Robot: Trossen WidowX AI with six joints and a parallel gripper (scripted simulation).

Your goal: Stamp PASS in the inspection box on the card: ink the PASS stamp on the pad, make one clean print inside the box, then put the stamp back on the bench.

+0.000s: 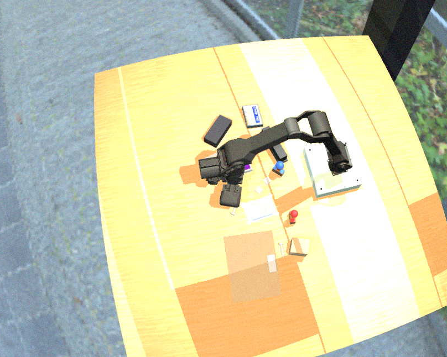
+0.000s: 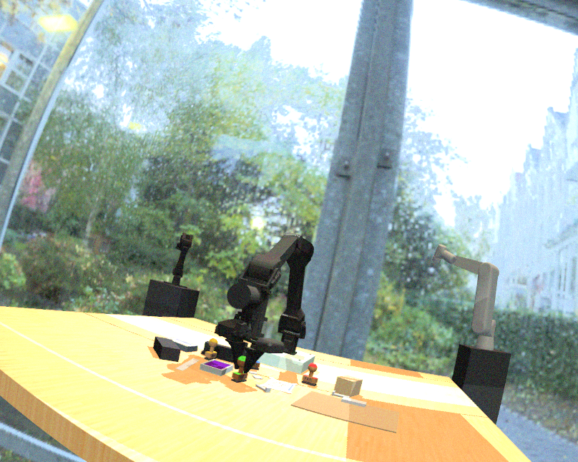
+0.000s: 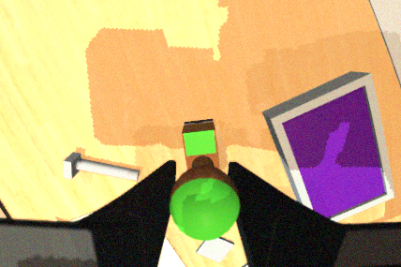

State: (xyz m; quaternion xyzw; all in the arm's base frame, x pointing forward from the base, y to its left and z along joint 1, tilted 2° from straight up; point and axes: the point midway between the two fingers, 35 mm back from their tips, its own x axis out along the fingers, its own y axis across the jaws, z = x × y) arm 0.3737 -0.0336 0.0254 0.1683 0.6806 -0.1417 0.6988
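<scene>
Right now the green-knobbed stamp is right at my gripper tip. Also, from my gripper tip: white card: 7 cm behind, 9 cm to the left, 3 cm below; then blue-knobbed stamp: 17 cm behind, 2 cm to the right, 1 cm below; then ink pad: 4 cm behind, 8 cm to the right, 2 cm below.
</scene>
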